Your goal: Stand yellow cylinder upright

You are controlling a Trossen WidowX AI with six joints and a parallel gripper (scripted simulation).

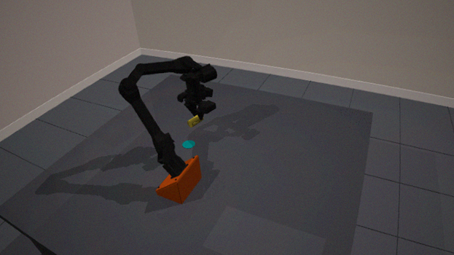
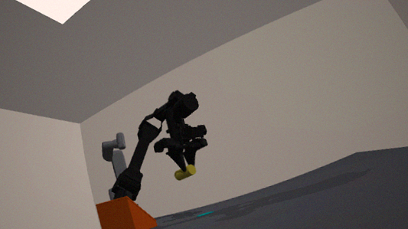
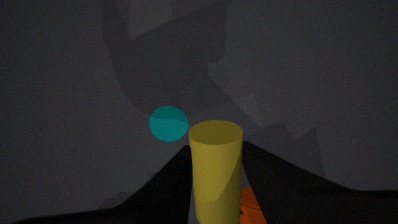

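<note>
Now: gripper tip 15 cm above the cyan circle, 6 cm to the right of it and 2 cm past it. The rest, counted from my gripper tip: yellow tall cylinder 2 cm behind, 1 cm to the left.
</note>
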